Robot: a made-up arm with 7 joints.
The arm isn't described. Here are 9 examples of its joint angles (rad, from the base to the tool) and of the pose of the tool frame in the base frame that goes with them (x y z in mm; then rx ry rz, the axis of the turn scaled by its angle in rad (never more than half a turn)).
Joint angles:
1: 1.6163 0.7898 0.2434 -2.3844 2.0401 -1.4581 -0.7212
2: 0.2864 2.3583 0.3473 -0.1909 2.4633 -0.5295 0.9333
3: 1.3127 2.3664 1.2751 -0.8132 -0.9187 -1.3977 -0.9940
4: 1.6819 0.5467 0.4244 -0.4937 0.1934 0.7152 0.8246
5: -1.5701 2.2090 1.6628 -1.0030 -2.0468 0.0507 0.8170
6: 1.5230 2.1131 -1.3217 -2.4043 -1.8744 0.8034 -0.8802
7: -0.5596 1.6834 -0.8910 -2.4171 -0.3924 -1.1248 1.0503
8: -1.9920 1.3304 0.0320 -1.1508 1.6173 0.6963 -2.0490
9: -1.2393 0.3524 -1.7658 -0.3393 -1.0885 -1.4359 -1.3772
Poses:
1: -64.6 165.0 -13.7 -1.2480 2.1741 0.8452
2: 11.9 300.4 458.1 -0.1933 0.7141 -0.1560
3: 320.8 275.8 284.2 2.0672 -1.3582 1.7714
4: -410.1 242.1 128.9 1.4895 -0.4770 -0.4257
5: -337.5 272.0 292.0 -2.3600 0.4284 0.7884
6: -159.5 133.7 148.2 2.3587 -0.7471 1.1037
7: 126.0 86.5 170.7 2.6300 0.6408 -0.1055
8: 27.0 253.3 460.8 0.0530 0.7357 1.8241
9: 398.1 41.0 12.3 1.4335 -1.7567 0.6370
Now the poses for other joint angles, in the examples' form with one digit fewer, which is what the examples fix.
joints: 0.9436 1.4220 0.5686 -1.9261 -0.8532 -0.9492 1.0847
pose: 126 240 122 2.307 1.859 0.894
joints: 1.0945 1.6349 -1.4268 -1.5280 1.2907 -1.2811 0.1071
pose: -201 272 84 -0.292 -2.593 0.150
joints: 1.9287 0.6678 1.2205 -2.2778 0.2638 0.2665 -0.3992
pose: -30 234 154 -0.575 -1.478 -1.640
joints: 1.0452 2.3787 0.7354 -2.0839 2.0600 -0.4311 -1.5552
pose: 277 88 126 1.620 1.381 1.556
